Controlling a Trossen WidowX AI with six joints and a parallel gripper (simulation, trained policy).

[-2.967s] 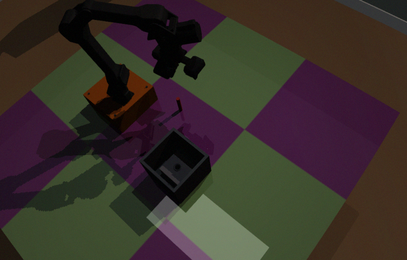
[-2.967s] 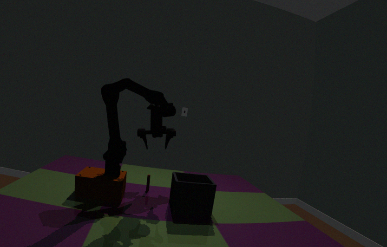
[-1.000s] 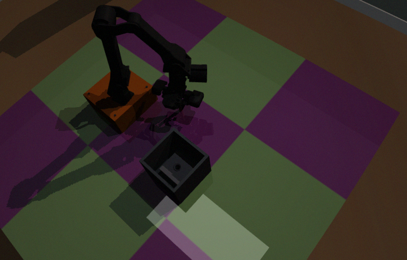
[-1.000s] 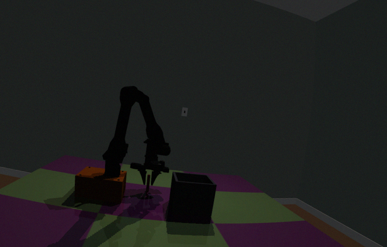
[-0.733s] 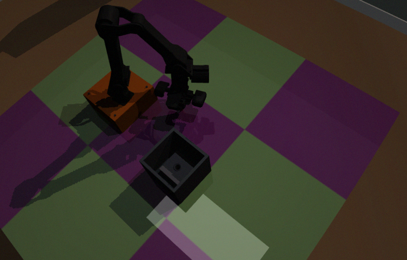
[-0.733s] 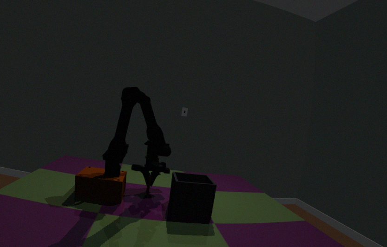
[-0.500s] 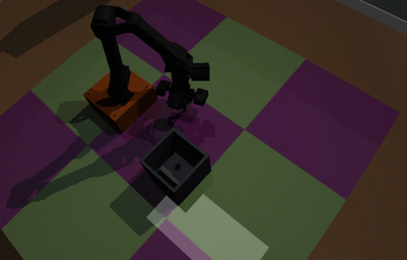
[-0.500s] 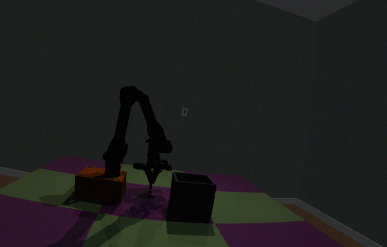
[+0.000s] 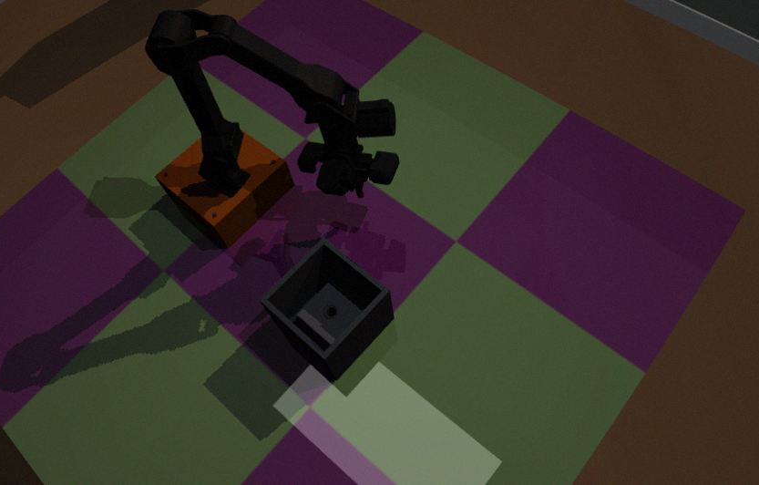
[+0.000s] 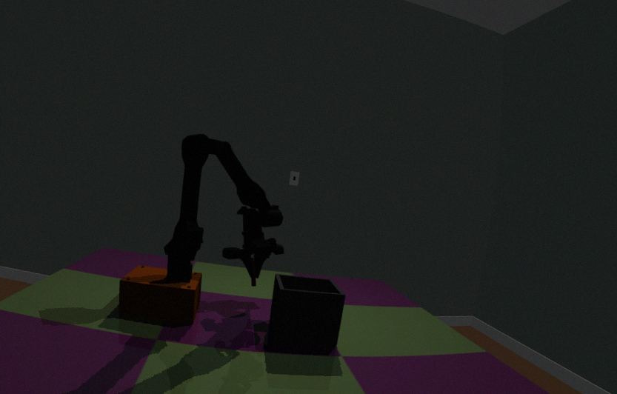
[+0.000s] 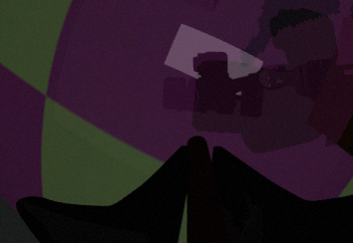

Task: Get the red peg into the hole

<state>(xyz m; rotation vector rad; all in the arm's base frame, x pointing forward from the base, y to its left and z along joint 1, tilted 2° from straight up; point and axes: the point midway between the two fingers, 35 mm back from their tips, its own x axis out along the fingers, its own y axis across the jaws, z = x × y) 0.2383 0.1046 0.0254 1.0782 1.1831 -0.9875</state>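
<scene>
The grey plate lies 23 cm to the right of my gripper tip, 8 cm ahead of it and 4 cm below it. Also, from my gripper tip: red peg: 1 cm to the left, 1 cm above.
</scene>
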